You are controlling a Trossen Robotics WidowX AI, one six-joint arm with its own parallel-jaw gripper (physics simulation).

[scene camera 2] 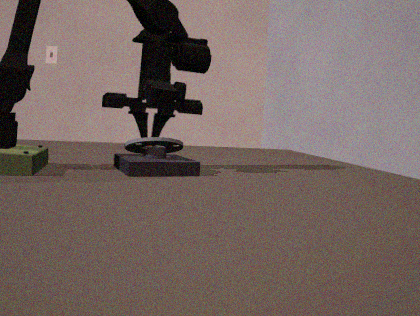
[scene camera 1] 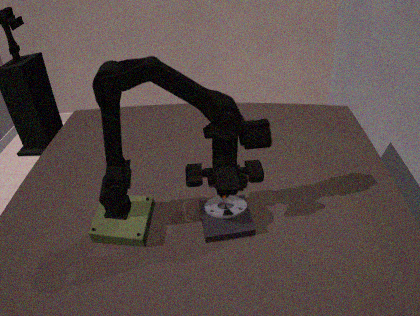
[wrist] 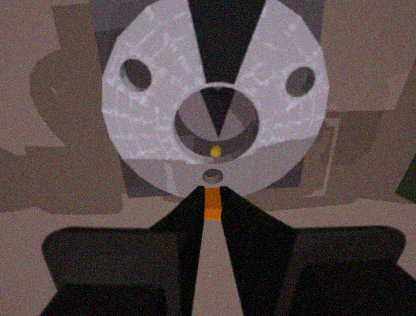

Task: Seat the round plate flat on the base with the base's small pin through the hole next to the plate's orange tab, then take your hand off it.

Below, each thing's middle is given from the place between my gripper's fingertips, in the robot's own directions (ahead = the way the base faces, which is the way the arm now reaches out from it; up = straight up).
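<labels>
The round hub (wrist: 218,113) is 1 cm ahead of my hand and 6 cm to the right of it. From my hand, the round pale plate (wrist: 254,54) is 1 cm above, 1 cm ahead and 4 cm to the right; the dark square base (scene camera 2: 133,165) is 1 cm ahead, 6 cm to the right and 2 cm below.
</labels>
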